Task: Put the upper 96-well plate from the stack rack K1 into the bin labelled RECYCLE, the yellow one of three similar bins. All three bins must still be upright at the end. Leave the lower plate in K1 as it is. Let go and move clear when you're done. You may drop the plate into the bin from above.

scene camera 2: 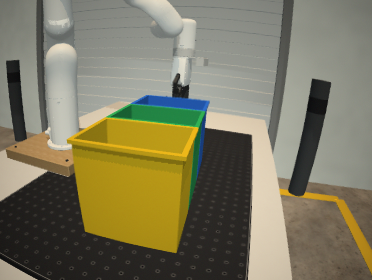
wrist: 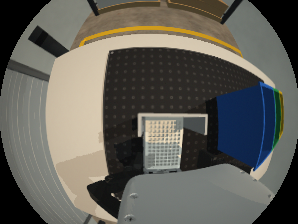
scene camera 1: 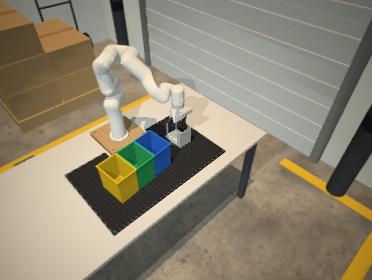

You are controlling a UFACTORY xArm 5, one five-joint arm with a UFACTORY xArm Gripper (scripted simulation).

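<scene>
There is a blue bin in what I see, and the wrist view (243, 116) shows it. Scene camera 1 and scene camera 2 show the bin too, and on the bin (scene camera 1: 165, 142) and (scene camera 2: 193, 104) are the same spot.
</scene>
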